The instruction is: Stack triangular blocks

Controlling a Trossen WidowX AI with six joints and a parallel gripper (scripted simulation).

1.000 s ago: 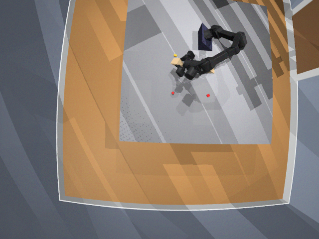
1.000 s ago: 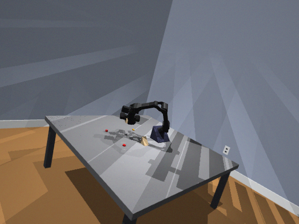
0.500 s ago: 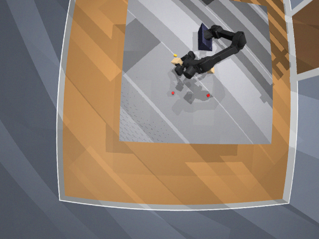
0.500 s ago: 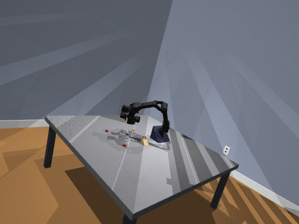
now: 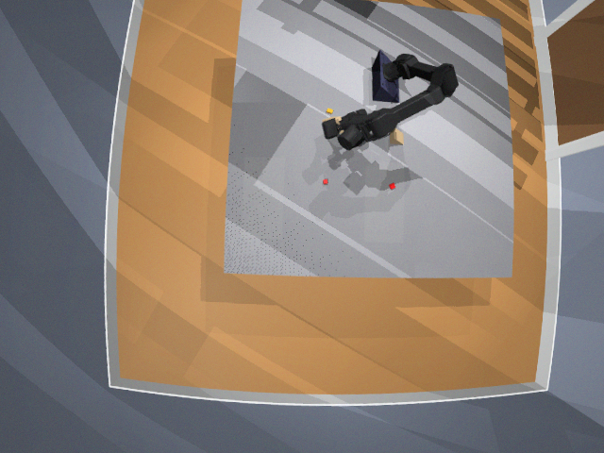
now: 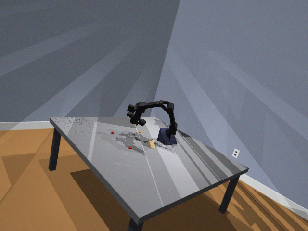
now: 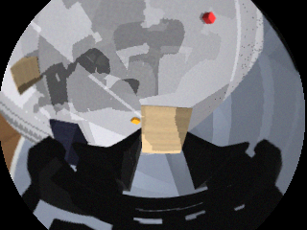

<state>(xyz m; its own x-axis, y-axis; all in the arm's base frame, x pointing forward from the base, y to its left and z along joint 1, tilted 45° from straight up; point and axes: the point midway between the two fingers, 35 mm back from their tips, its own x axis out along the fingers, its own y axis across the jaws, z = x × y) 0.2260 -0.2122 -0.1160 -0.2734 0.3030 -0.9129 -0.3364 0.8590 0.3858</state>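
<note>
Now: the small orange piece 100 mm behind my gripper tip, 10 mm to the left of it and 90 mm below it.
</note>
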